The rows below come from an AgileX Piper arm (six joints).
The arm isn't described. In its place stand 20 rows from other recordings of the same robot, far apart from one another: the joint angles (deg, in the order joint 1, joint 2, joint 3, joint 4, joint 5, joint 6), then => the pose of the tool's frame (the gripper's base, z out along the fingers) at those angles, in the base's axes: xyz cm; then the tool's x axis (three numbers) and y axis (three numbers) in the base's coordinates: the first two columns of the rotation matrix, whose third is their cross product.
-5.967, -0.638, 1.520, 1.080, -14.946, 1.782 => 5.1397 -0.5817 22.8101 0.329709 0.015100 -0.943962 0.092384 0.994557 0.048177
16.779, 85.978, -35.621, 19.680, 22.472, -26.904 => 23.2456 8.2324 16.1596 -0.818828 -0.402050 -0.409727 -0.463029 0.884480 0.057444
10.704, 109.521, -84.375, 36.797, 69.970, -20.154 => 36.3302 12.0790 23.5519 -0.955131 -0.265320 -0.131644 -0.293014 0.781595 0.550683
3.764, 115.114, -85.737, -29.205, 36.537, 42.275 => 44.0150 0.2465 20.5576 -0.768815 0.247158 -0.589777 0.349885 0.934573 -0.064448
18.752, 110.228, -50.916, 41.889, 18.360, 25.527 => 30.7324 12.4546 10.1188 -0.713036 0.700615 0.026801 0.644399 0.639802 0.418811
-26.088, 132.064, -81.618, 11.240, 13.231, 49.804 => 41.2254 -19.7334 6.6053 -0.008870 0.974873 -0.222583 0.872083 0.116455 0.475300
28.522, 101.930, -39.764, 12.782, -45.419, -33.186 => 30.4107 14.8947 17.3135 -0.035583 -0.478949 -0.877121 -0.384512 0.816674 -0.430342
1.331, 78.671, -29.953, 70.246, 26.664, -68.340 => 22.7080 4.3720 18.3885 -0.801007 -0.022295 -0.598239 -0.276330 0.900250 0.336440
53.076, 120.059, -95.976, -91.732, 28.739, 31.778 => 33.2256 36.9338 26.2019 0.277297 -0.897662 -0.342503 -0.374341 0.227369 -0.898984
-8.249, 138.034, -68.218, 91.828, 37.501, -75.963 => 39.8558 -0.1832 0.0976 -0.893066 0.355079 -0.276317 0.099685 0.755033 0.648064
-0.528, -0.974, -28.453, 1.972, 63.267, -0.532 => -0.8896 0.2879 27.2834 -0.482292 0.010644 -0.875946 -0.014721 0.999687 0.020253
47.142, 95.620, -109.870, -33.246, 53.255, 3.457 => 27.8984 24.1891 46.4043 -0.191228 -0.613268 -0.766377 -0.479483 0.739652 -0.472241
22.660, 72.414, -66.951, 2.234, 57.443, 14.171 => 23.0245 9.9365 34.6775 -0.860029 -0.071919 -0.505151 -0.179592 0.969333 0.167754
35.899, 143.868, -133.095, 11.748, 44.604, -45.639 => 44.6574 33.9315 18.6198 -0.096287 -0.808684 -0.580310 -0.895790 0.324571 -0.303669
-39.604, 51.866, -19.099, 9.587, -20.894, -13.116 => 13.3880 -11.7786 26.0297 -0.144887 0.026143 -0.989103 0.673042 0.735357 -0.079153
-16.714, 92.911, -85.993, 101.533, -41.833, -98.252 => 33.8810 -16.3830 40.2239 -0.096690 0.126220 -0.987279 0.848070 0.529662 -0.015340
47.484, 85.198, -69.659, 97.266, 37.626, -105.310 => 18.7475 28.6027 37.7098 0.048515 -0.073539 -0.996112 -0.994816 0.085674 -0.054777
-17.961, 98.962, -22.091, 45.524, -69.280, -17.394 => 21.6927 -13.4165 15.2424 -0.132850 0.076145 -0.988207 0.860783 0.503120 -0.076952
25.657, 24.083, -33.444, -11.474, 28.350, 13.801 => 7.8980 2.8401 33.5801 -0.232487 -0.040926 -0.971738 -0.334050 0.941695 0.040260
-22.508, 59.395, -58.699, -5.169, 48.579, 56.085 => 18.5172 -8.3386 36.3193 -0.051132 0.879828 -0.472533 0.770535 0.335763 0.541792
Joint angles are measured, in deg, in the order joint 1, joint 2, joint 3, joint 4, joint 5, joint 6. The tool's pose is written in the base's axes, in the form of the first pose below.
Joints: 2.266, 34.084, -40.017, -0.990, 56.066, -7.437
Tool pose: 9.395 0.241 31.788 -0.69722 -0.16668 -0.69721 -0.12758 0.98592 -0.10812
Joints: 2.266, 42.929, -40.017, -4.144, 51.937, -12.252
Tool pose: 12.808 -0.011 30.533 -0.73692 -0.28455 -0.61317 -0.19769 0.95815 -0.20705
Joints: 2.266, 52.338, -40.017, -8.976, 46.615, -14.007
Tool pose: 16.348 -0.386 28.723 -0.76433 -0.37357 -0.52559 -0.25140 0.92323 -0.29060
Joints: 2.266, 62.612, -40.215, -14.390, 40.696, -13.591
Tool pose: 19.931 -0.687 26.203 -0.78392 -0.44211 -0.43590 -0.30532 0.88585 -0.34936
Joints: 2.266, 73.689, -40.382, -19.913, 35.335, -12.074
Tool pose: 23.135 -0.879 22.655 -0.80068 -0.50042 -0.32939 -0.37434 0.84715 -0.37710
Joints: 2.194, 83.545, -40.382, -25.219, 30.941, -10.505
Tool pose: 25.314 -1.025 18.878 -0.80024 -0.55531 -0.22636 -0.45120 0.80621 -0.38268
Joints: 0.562, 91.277, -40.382, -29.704, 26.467, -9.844
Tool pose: 26.677 -1.748 15.669 -0.78913 -0.59332 -0.15887 -0.50671 0.77504 -0.37757
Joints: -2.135, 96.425, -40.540, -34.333, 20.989, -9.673
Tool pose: 27.705 -2.872 13.571 -0.76292 -0.62986 -0.14569 -0.54246 0.74628 -0.38575
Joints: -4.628, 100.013, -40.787, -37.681, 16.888, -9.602
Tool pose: 28.323 -3.914 12.091 -0.74547 -0.65069 -0.14447 -0.56272 0.73056 -0.38682
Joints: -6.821, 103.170, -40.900, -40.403, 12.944, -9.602
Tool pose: 28.726 -4.767 10.711 -0.72855 -0.66806 -0.15136 -0.58063 0.71952 -0.38100
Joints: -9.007, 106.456, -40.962, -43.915, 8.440, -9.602
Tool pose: 29.051 -5.543 9.240 -0.69960 -0.69568 -0.16307 -0.60866 0.69975 -0.37401
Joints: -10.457, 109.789, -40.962, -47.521, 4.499, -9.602
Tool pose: 29.204 -5.925 7.675 -0.66286 -0.72940 -0.16909 -0.64801 0.67199 -0.35849
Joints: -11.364, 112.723, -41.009, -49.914, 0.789, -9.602
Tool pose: 29.318 -5.990 6.302 -0.63185 -0.75194 -0.18802 -0.67700 0.65352 -0.33851
